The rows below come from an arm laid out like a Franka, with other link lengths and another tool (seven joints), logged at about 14 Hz.
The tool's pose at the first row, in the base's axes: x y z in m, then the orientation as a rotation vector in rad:
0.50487 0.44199 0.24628 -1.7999 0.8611 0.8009
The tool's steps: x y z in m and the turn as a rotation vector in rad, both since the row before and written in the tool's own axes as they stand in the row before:
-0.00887 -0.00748 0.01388 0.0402 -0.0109 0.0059
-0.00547 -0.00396 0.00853 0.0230 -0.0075 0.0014
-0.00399 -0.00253 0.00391 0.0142 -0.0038 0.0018
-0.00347 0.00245 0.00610 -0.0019 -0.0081 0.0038
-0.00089 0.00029 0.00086 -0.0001 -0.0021 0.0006
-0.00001 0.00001 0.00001 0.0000 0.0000 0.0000
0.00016 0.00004 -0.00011 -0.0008 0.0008 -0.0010
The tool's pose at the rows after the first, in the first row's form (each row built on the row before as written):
0.50427 0.45899 0.25243 -1.7571 0.8700 0.7912
0.50367 0.46917 0.25623 -1.7325 0.8722 0.7853
0.50328 0.47426 0.25963 -1.7175 0.8749 0.7816
0.49881 0.48020 0.25962 -1.7137 0.8724 0.7916
0.49801 0.48112 0.25999 -1.7125 0.8715 0.7937
0.49800 0.48113 0.25999 -1.7125 0.8715 0.7937
0.49806 0.48099 0.25987 -1.7139 0.8709 0.7928

